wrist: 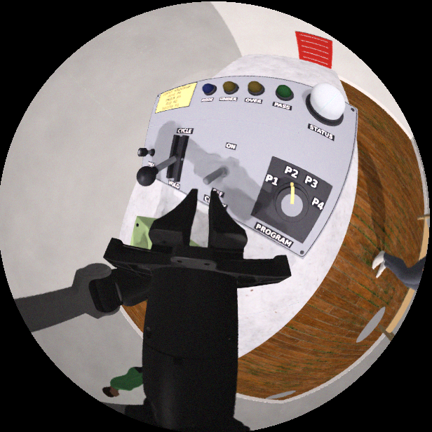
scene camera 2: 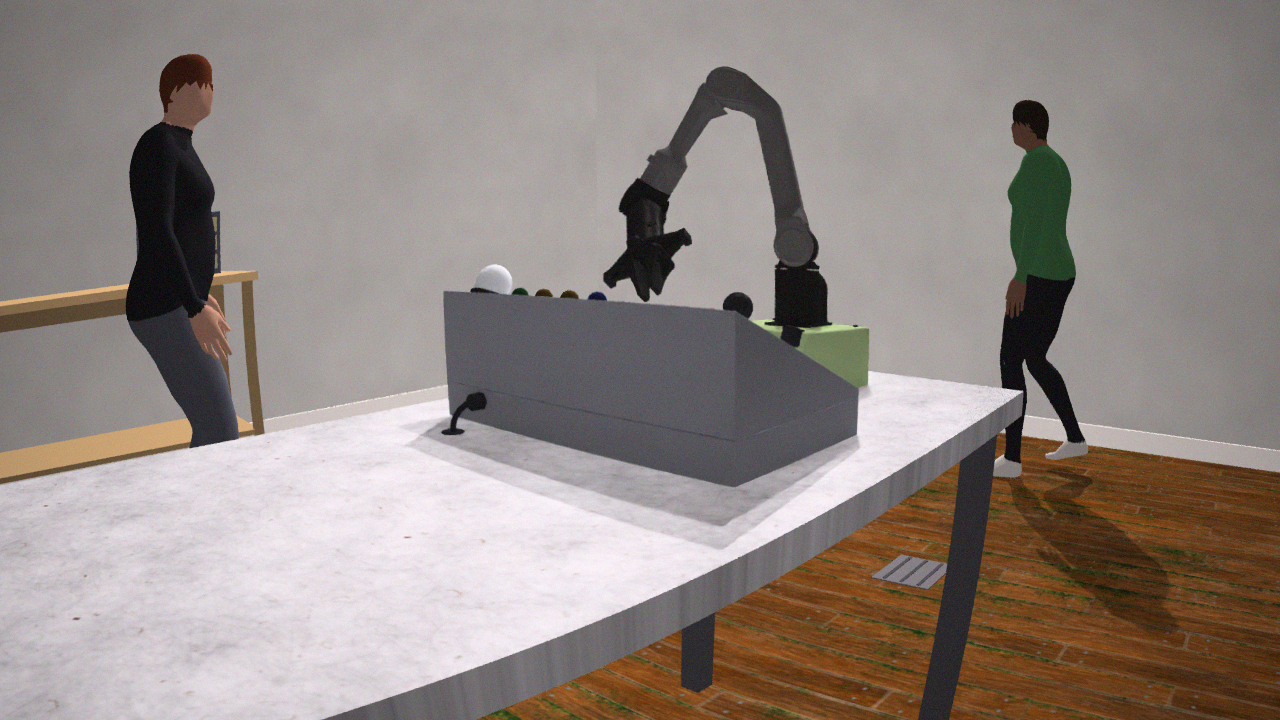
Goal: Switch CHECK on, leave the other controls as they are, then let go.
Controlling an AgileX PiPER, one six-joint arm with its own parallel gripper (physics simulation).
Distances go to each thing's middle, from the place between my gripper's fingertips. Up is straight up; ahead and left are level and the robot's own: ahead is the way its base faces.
Scene:
The program dial (wrist: 291, 201) is 100 mm to the right of my hand, 50 mm below it and 40 mm ahead of it. From my hand the other things lie so: grey console (scene camera 2: 708, 394): 150 mm ahead, 70 mm to the left, 50 mm below.

